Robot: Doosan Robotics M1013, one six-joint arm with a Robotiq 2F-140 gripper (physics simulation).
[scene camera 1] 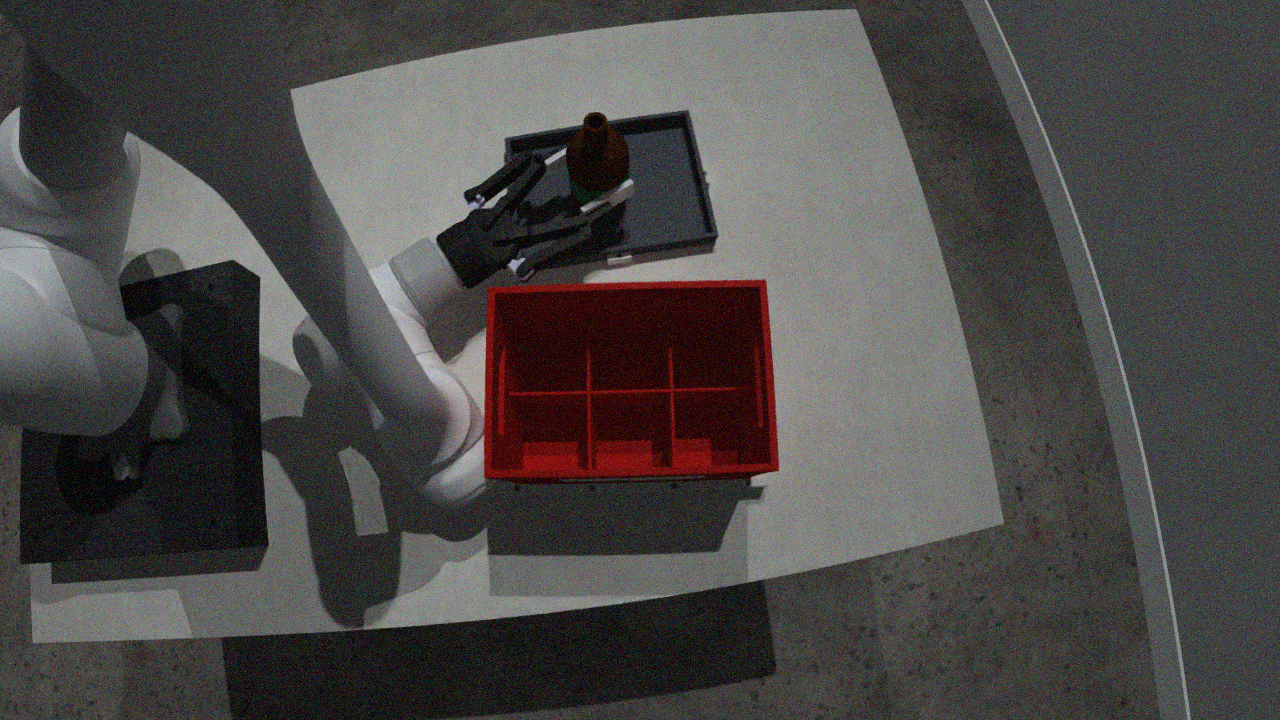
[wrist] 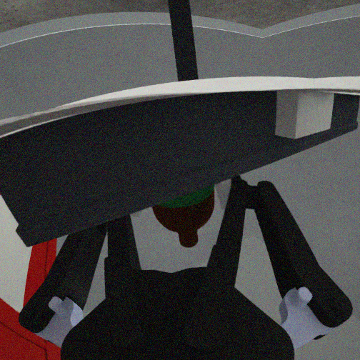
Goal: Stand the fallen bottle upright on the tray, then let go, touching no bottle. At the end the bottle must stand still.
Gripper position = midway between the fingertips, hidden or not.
Scene:
my gripper: scene camera 1 612, 163; wrist 178, 165
brown bottle: scene camera 1; wrist
same spot on brown bottle: (wrist: 185, 214) = (scene camera 1: 569, 172)

